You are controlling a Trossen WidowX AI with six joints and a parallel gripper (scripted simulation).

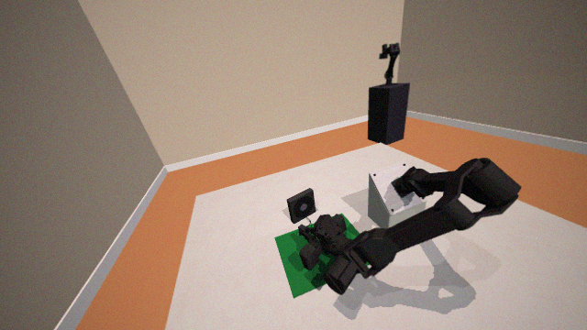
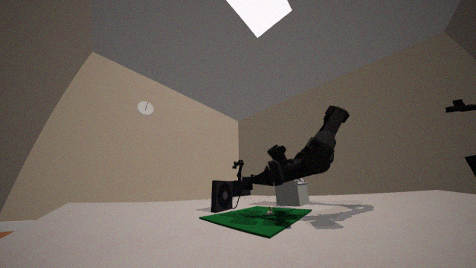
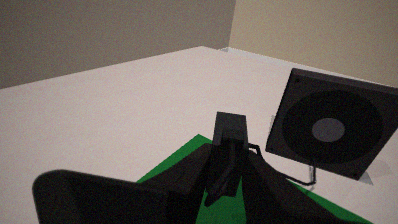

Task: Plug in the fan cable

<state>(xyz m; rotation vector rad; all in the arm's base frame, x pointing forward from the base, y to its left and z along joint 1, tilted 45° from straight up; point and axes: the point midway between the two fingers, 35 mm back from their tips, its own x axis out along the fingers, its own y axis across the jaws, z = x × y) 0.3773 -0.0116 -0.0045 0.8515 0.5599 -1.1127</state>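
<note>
Right now the board is 120 mm below my gripper tip and 50 mm behind it. Round my gripper tip: black fan 170 mm to the right, 80 mm behind, 50 mm below; black plug 10 mm to the right, 10 mm below.
</note>
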